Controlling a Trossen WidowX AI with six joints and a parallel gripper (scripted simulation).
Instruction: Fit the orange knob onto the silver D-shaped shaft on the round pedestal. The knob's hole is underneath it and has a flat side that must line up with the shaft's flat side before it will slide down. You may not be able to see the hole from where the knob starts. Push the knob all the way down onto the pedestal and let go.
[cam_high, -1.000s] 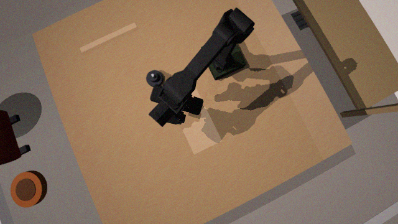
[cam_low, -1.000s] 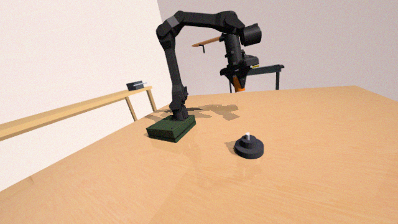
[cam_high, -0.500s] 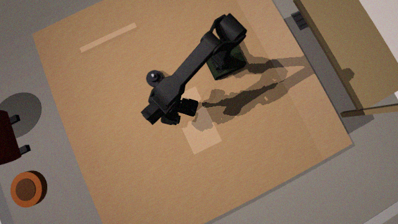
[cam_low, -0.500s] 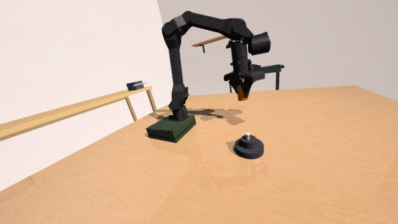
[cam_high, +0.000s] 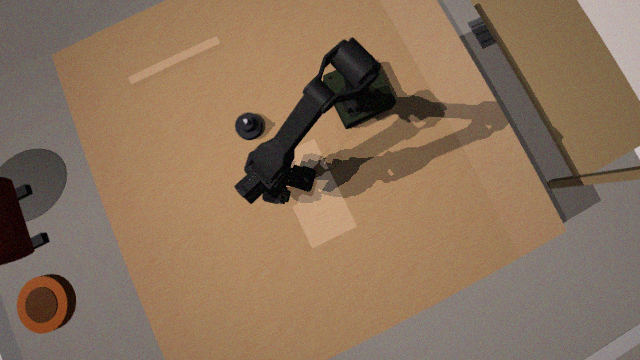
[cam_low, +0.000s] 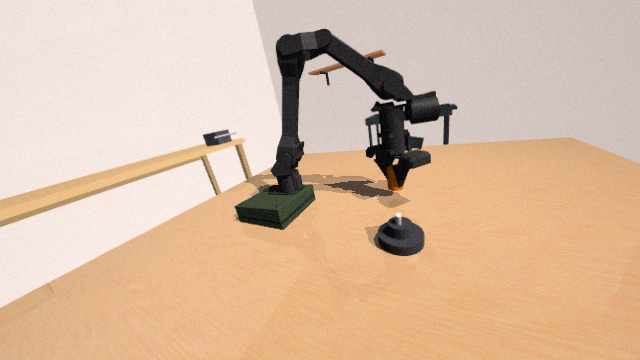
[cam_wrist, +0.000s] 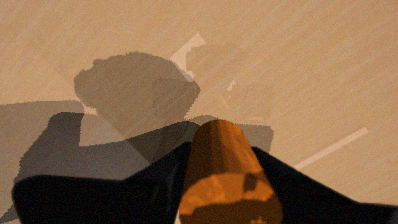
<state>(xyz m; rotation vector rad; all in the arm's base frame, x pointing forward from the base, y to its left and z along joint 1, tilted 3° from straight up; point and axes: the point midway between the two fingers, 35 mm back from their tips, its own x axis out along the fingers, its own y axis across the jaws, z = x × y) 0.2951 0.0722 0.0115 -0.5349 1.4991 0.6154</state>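
The black round pedestal is 1 cm ahead of my gripper tip and 20 cm to the right of it. From my gripper tip the other things lie so: orange knob: 3 cm above.
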